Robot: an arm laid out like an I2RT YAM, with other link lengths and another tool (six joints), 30 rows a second.
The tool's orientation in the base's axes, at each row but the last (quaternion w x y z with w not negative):
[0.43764 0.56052 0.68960 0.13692]
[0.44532 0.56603 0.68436 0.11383]
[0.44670 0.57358 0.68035 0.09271]
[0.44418 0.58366 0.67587 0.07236]
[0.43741 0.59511 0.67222 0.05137]
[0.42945 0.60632 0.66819 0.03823]
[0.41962 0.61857 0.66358 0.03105]
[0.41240 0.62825 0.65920 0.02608]
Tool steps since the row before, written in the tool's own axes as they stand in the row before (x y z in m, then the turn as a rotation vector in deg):
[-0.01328 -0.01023 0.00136 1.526 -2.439 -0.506]
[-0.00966 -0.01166 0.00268 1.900 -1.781 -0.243]
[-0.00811 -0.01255 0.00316 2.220 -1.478 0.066]
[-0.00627 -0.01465 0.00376 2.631 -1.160 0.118]
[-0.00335 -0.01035 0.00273 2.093 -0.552 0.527]
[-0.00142 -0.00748 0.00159 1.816 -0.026 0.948]
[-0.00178 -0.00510 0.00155 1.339 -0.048 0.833]
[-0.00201 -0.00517 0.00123 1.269 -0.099 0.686]
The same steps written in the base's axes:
[-0.00580 -0.01569 -0.00176 -1.959 0.700 -2.051]
[-0.00623 -0.01328 -0.00460 -1.308 1.156 -1.948]
[-0.00696 -0.01230 -0.00579 -0.857 1.411 -2.096]
[-0.00852 -0.01145 -0.00803 -0.560 1.838 -2.143]
[-0.00635 -0.00703 -0.00601 0.116 1.373 -1.751]
[-0.00498 -0.00390 -0.00453 0.757 1.079 -1.568]
[-0.00334 -0.00344 -0.00294 0.615 0.725 -1.259]
[-0.00372 -0.00338 -0.00264 0.480 0.726 -1.155]

